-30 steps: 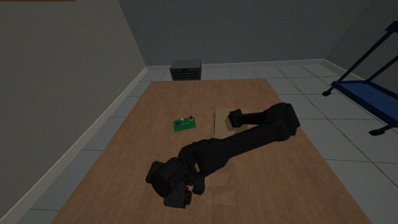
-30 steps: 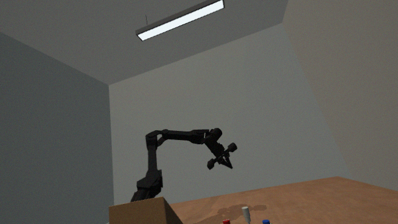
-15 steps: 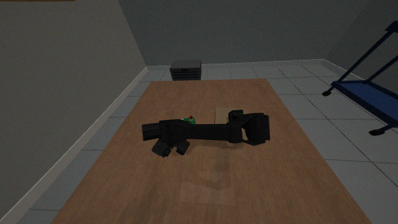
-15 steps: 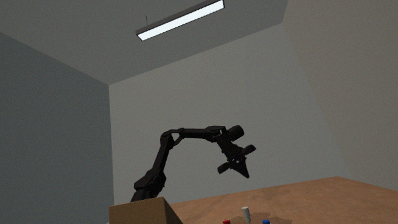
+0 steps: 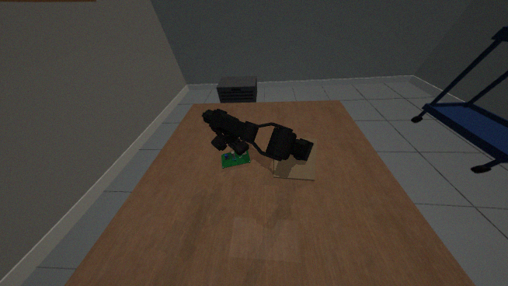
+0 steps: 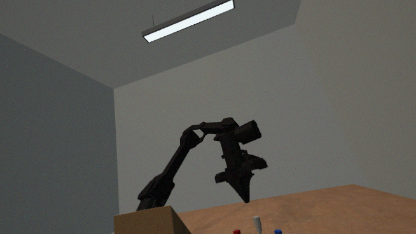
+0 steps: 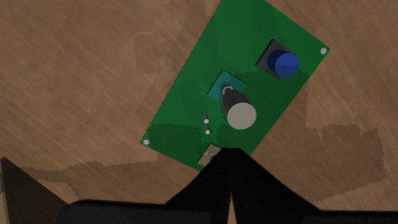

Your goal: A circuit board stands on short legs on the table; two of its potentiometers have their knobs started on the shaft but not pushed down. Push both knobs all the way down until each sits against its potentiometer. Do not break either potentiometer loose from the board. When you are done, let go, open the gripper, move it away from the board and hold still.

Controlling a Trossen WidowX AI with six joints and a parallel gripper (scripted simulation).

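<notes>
Now: gripper tip 40 mm past the red knob, 50 mm to the left of it and 60 mm above it.
</notes>
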